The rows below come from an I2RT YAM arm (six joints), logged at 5 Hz.
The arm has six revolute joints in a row. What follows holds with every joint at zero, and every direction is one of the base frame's. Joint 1 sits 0.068 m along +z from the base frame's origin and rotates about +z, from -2.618 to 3.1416 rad. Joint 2 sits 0.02 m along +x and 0.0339 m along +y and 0.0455 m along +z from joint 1 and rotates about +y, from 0 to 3.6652 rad. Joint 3 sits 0.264 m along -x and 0.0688 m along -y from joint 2 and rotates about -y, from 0 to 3.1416 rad. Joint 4 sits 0.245 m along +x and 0.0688 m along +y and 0.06 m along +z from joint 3 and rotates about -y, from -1.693 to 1.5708 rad. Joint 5 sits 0.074 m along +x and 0.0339 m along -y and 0.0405 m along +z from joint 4 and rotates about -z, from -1.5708 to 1.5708 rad. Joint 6 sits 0.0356 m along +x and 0.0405 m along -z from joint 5 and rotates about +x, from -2.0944 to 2.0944 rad. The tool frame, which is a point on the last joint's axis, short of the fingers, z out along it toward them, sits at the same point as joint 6; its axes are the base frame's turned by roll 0, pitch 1.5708 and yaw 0 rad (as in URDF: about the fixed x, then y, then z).
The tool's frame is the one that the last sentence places.
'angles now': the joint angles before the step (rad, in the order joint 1, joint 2, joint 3, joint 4, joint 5, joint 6). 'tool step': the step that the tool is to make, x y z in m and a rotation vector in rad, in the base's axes. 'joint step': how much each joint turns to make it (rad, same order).
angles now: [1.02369, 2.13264, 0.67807, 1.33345, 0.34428, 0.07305]
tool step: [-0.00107, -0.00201, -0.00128, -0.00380, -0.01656, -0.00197]
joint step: [-0.00001, 0.00724, -0.00954, 0.02784, 0.00380, -0.01678]
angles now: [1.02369, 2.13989, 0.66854, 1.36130, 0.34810, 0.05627]
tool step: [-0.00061, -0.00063, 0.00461, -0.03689, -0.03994, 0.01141]
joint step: [0.00000, -0.01833, -0.00536, -0.00420, -0.00572, -0.05761]
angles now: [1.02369, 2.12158, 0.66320, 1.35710, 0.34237, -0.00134]
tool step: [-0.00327, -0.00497, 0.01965, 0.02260, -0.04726, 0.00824]
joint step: [0.00001, -0.07440, -0.02900, 0.00877, -0.00609, -0.03090]
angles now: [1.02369, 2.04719, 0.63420, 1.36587, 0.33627, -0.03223]
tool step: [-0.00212, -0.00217, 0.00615, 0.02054, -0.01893, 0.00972]
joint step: [0.00116, -0.01982, -0.01334, 0.02289, -0.00837, -0.00611]
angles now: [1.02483, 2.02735, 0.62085, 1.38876, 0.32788, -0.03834]
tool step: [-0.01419, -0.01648, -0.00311, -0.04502, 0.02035, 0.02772]
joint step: [0.00917, -0.05147, -0.09078, -0.00761, -0.01830, -0.00686]
